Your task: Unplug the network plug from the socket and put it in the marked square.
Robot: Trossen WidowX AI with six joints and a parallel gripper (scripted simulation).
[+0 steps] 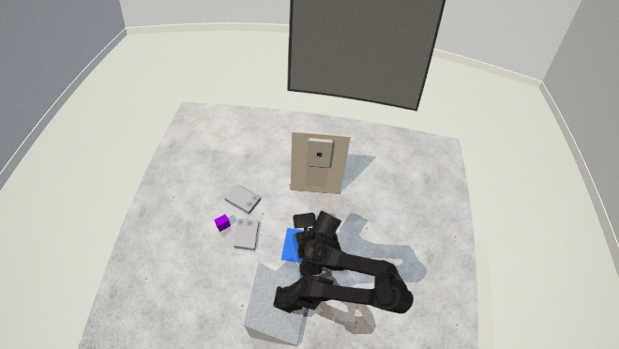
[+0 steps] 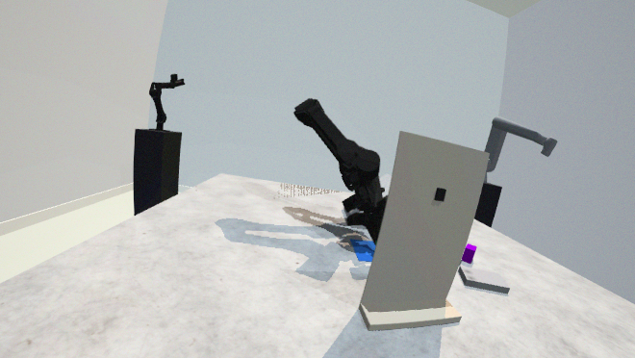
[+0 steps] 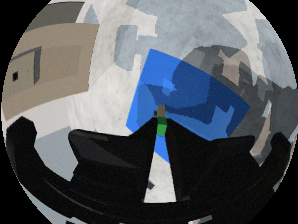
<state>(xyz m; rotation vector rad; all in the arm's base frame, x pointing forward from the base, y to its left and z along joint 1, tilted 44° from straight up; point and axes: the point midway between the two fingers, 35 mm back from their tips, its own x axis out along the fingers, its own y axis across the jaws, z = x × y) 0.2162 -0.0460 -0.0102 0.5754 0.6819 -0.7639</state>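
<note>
Right now the network plug is 10 mm ahead of my gripper tip. Round my gripper tip: blue marked square (10 mm behind, 20 mm below); panel (220 mm ahead, 110 mm above).
</note>
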